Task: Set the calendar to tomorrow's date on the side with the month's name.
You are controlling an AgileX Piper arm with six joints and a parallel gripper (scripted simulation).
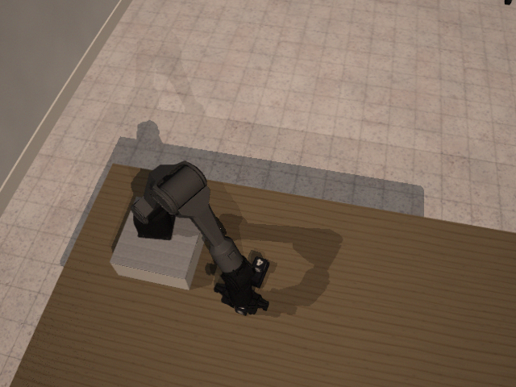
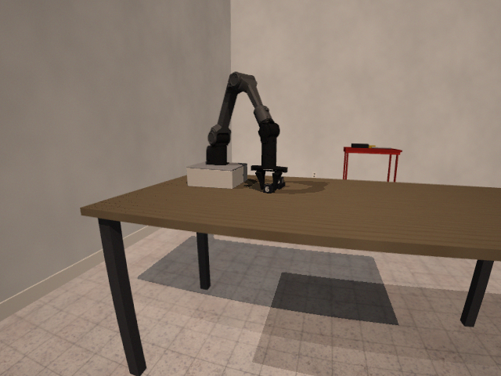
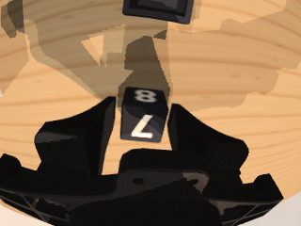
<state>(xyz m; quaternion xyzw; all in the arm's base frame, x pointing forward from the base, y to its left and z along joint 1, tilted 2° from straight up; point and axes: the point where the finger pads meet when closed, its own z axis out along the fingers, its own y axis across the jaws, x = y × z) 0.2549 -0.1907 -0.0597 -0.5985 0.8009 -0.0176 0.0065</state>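
The black number cube is right at my hand. The rest, counted from my hand: tray (110 mm to the left, 30 mm ahead, 10 mm below).
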